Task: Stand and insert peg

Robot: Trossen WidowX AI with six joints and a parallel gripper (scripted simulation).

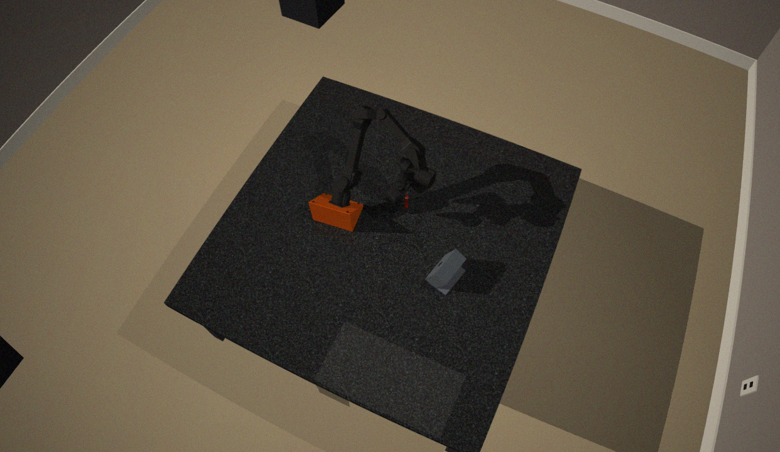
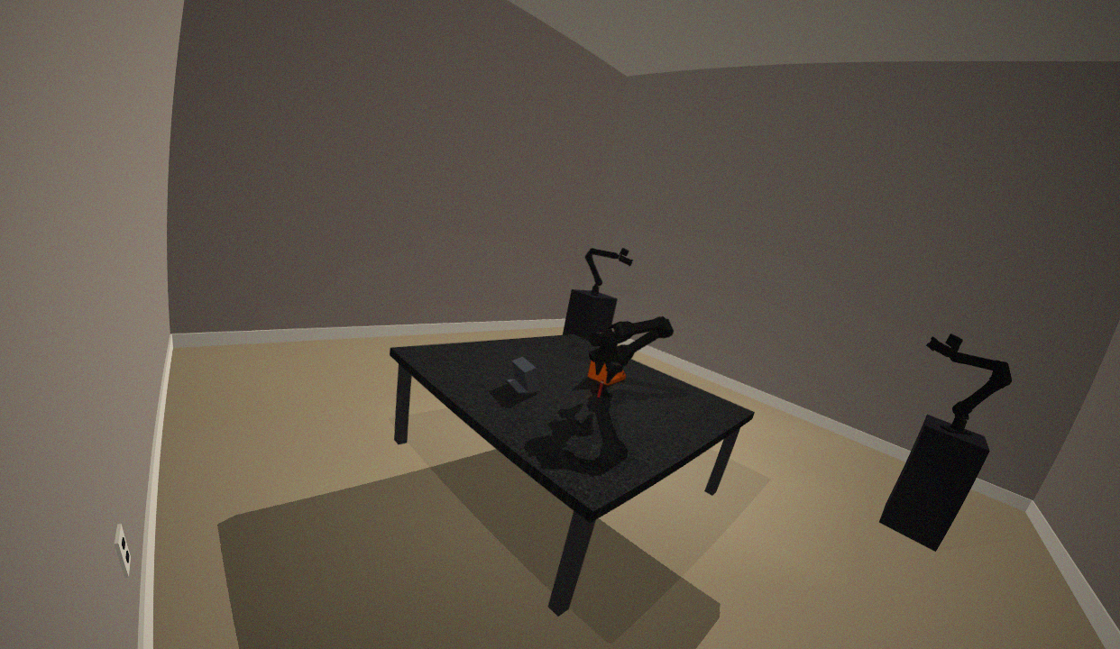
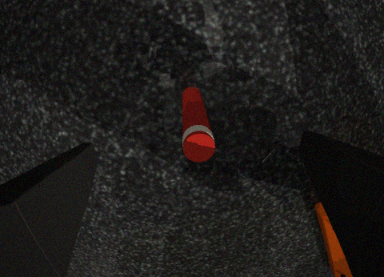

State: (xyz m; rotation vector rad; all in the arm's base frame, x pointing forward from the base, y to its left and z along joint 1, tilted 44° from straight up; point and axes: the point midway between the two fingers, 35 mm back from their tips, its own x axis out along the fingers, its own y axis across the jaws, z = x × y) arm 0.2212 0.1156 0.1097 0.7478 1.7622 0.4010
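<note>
My gripper tip is now 30 mm above the red peg. From my gripper tip the other things lie so: grey sloped panel: 270 mm ahead, 190 mm to the right, 30 mm below.
</note>
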